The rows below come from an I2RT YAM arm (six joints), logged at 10 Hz.
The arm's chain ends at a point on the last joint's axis. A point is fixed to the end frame.
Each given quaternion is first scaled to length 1.
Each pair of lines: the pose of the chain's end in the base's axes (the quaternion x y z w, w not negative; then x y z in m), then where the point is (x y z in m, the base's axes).
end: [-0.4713 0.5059 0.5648 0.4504 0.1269 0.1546 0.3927]
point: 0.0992 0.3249 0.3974
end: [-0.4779 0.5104 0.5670 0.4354 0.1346 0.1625 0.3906]
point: 0.1033 0.3323 0.3918
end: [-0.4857 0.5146 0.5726 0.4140 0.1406 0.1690 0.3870]
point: 0.1037 0.3376 0.3845
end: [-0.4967 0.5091 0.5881 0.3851 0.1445 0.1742 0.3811]
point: 0.0970 0.3401 0.3772
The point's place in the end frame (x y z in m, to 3 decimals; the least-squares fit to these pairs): 0.005 0.014 0.172
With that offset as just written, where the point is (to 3 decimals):
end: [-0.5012 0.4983 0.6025 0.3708 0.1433 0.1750 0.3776]
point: 0.089 0.339 0.376
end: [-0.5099 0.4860 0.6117 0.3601 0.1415 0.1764 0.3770]
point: 0.080 0.338 0.377
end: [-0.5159 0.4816 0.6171 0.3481 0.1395 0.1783 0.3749]
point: 0.074 0.338 0.374
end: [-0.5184 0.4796 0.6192 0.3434 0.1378 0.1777 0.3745]
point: 0.070 0.336 0.373
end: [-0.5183 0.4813 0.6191 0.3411 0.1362 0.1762 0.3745]
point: 0.068 0.335 0.373
